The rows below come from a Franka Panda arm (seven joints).
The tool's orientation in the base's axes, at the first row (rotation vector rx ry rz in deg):
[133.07 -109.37 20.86]
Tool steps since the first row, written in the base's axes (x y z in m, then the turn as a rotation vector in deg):
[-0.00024 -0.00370 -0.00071 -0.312 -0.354 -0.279]
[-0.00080 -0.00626 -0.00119 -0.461 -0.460 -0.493]
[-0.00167 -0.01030 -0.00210 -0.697 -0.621 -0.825]
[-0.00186 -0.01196 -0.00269 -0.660 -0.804 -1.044]
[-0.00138 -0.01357 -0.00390 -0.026 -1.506 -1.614]
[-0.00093 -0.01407 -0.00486 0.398 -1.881 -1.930]
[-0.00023 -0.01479 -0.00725 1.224 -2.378 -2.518]
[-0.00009 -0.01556 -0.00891 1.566 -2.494 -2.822]
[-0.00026 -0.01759 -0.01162 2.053 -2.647 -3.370]
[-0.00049 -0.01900 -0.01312 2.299 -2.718 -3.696]
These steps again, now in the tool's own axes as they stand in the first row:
[0.00329 0.00103 0.00154 0.209 0.394 0.318]
[0.00550 0.00212 0.00255 0.229 0.575 0.533]
[0.00895 0.00384 0.00429 0.255 0.859 0.865]
[0.01035 0.00440 0.00523 0.379 0.874 1.124]
[0.01165 0.00433 0.00683 1.015 0.433 1.912]
[0.01196 0.00406 0.00793 1.366 0.114 2.354]
[0.01216 0.00367 0.01049 1.836 -0.555 3.133]
[0.01250 0.00380 0.01229 1.930 -0.847 3.492]
[0.01370 0.00455 0.01536 2.023 -1.256 4.112]
[0.01462 0.00515 0.01712 2.051 -1.462 4.471]

